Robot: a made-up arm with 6 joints.
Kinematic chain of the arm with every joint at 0, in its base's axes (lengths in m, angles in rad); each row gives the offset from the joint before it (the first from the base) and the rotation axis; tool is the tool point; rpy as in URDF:
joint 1: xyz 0 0 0.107 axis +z
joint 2: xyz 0 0 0 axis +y
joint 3: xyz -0.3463 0 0.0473 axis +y
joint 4: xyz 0.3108 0 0.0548 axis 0.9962 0 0.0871
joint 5: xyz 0 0 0 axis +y
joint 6: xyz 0.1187 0 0.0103 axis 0.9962 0 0.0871
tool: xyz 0 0 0 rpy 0 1.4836 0
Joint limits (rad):
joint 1: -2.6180..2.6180
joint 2: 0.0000..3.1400
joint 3: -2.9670..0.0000
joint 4: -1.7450..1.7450
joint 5: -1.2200..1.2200
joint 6: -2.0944..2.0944
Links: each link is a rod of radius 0.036 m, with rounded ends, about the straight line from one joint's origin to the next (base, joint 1, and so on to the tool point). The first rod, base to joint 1, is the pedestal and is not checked.
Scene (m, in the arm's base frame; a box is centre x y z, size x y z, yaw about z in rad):
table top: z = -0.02
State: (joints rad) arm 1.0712 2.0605 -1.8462 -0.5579 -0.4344 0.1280
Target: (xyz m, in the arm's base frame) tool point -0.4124 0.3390 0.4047
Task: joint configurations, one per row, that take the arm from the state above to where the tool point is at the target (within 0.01 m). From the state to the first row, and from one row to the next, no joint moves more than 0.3 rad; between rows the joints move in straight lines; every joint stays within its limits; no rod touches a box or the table.
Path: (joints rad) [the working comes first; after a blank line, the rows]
Joints at the target: 2.3653 1.7688 -1.4140 -0.7409 -0.6255 0.1280
Straight joint move there: clear.

1: 1.3300 2.0022 -1.7598 -0.5945 -0.4726 0.1280
2: 1.5889 1.9438 -1.6733 -0.6311 -0.5108 0.1280
3: 1.8477 1.8855 -1.5869 -0.6677 -0.5491 0.1280
4: 2.1065 1.8271 -1.5005 -0.7043 -0.5873 0.1280
5: 2.3653 1.7688 -1.4140 -0.7409 -0.6255 0.1280

